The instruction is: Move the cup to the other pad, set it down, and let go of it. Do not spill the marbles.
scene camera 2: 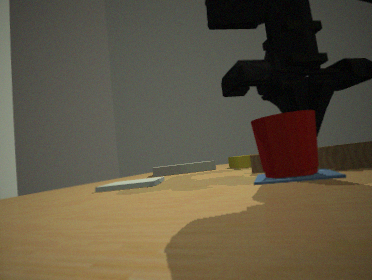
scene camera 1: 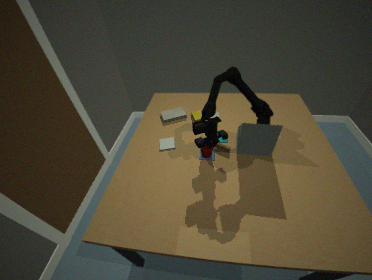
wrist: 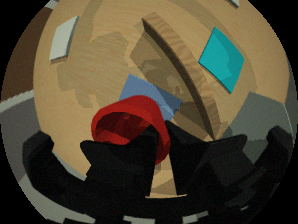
In view: my gripper [scene camera 2: 307, 144], a red cup [scene camera 2: 287, 143], a blue pad [wrist: 169, 105], a cyan pad [wrist: 220, 57] and a low wooden wall [wrist: 176, 50].
The red cup is seen too in the wrist view [wrist: 108, 126]. My gripper also shows in the wrist view [wrist: 161, 123].
